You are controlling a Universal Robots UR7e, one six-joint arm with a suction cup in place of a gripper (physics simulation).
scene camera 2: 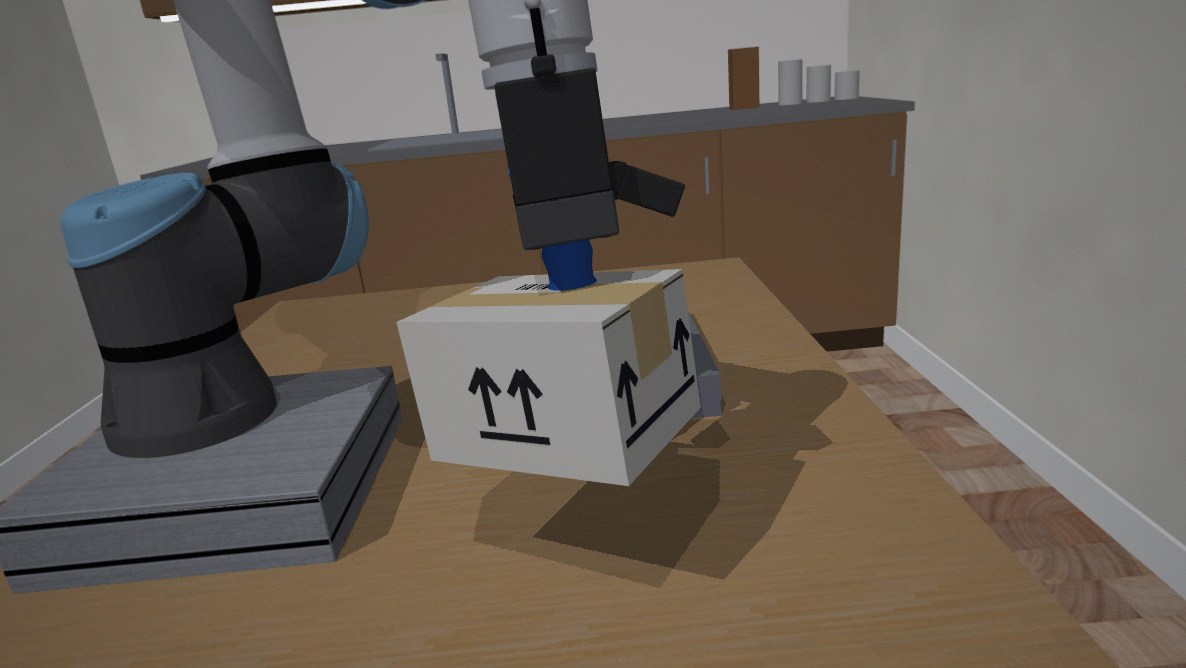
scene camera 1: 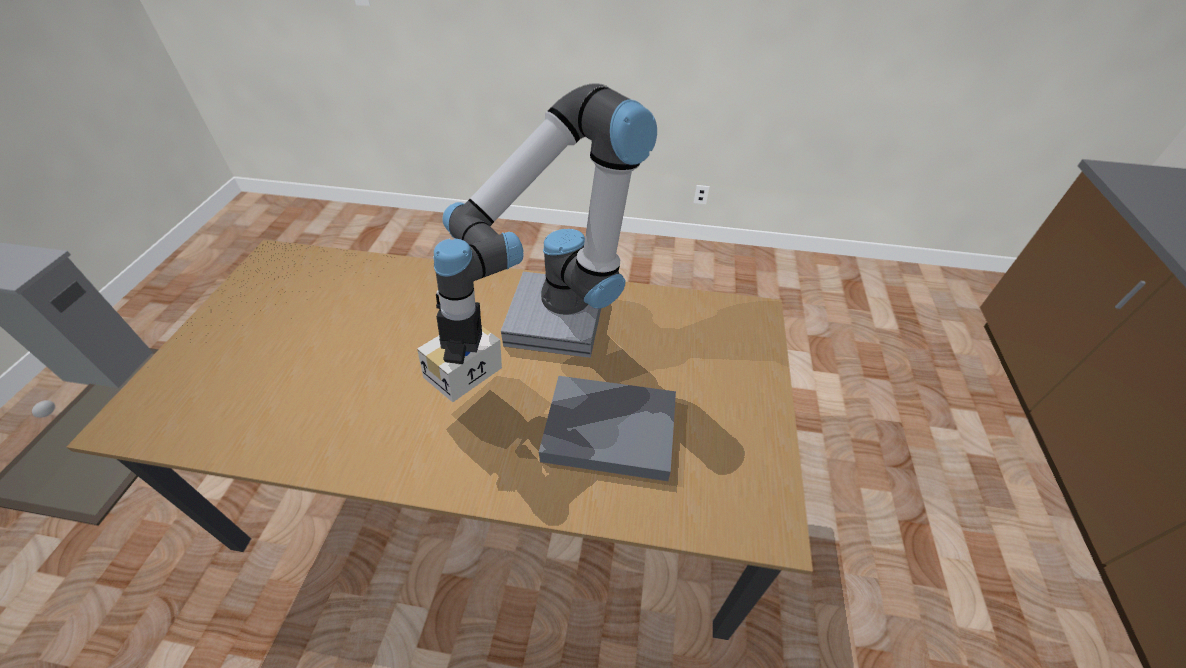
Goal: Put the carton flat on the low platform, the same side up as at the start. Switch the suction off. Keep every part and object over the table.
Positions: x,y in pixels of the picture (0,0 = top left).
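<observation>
White carton in scene camera 2 (pixel 592 383). Low grey platform in scene camera 2 too. White carton in scene camera 1 (pixel 453 380). Low grey platform in scene camera 1 too. Low grey platform (scene camera 2: pixel 708 376), (scene camera 1: pixel 540 447): same spot.
</observation>
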